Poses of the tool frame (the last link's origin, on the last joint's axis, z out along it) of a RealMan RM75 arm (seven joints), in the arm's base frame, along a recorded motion.
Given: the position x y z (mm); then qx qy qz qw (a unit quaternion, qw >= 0).
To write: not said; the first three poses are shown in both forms.
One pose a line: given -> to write
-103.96 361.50 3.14 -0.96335 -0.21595 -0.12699 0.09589 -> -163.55 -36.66 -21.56 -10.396 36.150 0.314
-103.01 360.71 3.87 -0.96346 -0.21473 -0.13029 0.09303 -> -163.85 -36.52 -22.16 -10.301 36.071 0.387
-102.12 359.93 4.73 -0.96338 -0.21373 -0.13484 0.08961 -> -164.16 -36.42 -22.98 -10.212 35.993 0.473
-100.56 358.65 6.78 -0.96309 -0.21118 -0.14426 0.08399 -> -164.66 -36.10 -24.66 -10.056 35.865 0.678
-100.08 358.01 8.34 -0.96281 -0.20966 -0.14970 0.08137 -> -164.87 -35.90 -25.63 -10.008 35.801 0.834
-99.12 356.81 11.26 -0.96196 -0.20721 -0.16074 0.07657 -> -165.19 -35.58 -27.60 -9.912 35.681 1.126
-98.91 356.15 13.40 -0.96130 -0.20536 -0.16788 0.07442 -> -165.29 -35.31 -28.87 -9.891 35.615 1.340
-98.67 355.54 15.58 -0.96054 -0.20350 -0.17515 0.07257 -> -165.34 -35.03 -30.15 -9.867 35.554 1.558
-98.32 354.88 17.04 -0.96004 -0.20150 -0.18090 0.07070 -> -165.44 -34.72 -31.17 -9.832 35.488 1.704
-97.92 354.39 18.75 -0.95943 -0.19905 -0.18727 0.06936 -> -165.46 -34.33 -32.30 -9.792 35.439 1.875
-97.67 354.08 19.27 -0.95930 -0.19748 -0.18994 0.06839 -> -165.54 -34.08 -32.78 -9.767 35.408 1.927
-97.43 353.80 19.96 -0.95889 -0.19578 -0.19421 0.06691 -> -165.61 -33.81 -33.54 -9.743 35.380 1.996
